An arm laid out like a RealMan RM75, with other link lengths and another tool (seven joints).
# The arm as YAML. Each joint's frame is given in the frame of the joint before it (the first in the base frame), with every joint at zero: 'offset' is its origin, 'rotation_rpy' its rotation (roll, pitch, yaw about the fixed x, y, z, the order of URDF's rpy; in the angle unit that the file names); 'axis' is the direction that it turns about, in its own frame. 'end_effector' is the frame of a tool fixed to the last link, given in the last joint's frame.
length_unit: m
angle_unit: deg
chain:
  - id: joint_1
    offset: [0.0, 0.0, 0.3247]
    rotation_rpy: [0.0, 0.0, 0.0]
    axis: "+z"
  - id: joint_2
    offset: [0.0, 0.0, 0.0]
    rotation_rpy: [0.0, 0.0, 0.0]
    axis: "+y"
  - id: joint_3
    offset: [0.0, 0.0, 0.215]
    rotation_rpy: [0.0, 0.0, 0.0]
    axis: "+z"
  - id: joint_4
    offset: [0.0, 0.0, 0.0]
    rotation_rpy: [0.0, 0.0, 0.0]
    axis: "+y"
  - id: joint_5
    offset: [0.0, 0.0, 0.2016]
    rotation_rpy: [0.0, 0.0, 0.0]
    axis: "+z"
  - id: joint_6
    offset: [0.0, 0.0, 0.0]
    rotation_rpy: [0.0, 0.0, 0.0]
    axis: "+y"
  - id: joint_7
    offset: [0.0, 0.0, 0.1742]
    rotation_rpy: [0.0, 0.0, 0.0]
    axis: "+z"
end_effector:
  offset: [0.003, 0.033, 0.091]
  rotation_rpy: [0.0, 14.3, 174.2]
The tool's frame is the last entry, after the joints.
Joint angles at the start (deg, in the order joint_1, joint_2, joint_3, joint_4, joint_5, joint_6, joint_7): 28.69, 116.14, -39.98, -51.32, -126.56, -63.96, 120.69
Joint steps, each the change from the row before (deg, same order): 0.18, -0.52, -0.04, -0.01, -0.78, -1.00, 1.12; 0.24, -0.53, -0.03, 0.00, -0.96, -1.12, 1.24; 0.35, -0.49, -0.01, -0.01, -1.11, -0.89, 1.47; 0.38, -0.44, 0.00, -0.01, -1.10, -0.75, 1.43; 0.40, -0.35, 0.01, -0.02, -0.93, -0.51, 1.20; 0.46, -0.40, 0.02, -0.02, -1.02, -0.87, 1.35; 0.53, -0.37, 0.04, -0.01, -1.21, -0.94, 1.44; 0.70, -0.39, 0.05, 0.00, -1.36, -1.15, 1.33; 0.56, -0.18, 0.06, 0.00, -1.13, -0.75, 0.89; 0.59, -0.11, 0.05, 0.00, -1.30, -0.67, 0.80; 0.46, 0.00, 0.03, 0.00, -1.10, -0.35, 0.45; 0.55, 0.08, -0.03, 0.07, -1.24, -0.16, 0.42; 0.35, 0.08, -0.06, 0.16, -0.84, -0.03, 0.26; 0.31, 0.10, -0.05, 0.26, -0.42, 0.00, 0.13
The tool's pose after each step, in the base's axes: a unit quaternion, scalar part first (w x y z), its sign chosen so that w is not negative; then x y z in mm. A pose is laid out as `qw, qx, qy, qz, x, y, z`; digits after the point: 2 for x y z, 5 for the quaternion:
0.22508, -0.39726, -0.79427, -0.40081, 267.06, 430.50, 78.31
0.21925, -0.40382, -0.79571, -0.39459, 268.00, 427.91, 78.49
0.21298, -0.41124, -0.79582, -0.39011, 269.11, 426.33, 79.05
0.20679, -0.41830, -0.79546, -0.38665, 270.20, 425.24, 79.73
0.20177, -0.42355, -0.79490, -0.38474, 270.77, 425.09, 80.61
0.19630, -0.43002, -0.79486, -0.38047, 270.74, 424.05, 81.05
0.18963, -0.43713, -0.79485, -0.37572, 270.82, 422.71, 81.06
0.18166, -0.44286, -0.79643, -0.36955, 270.13, 421.15, 80.70
0.17503, -0.44650, -0.79782, -0.36537, 269.75, 420.06, 79.90
0.16697, -0.44940, -0.79964, -0.36159, 269.85, 418.88, 78.68
0.15987, -0.45034, -0.80148, -0.35954, 270.38, 418.13, 77.41
0.15178, -0.45052, -0.80366, -0.35795, 271.01, 417.75, 75.47
0.14599, -0.45110, -0.80500, -0.35661, 271.83, 417.21, 73.58
0.14346, -0.45167, -0.80612, -0.35437, 271.36, 416.91, 71.36

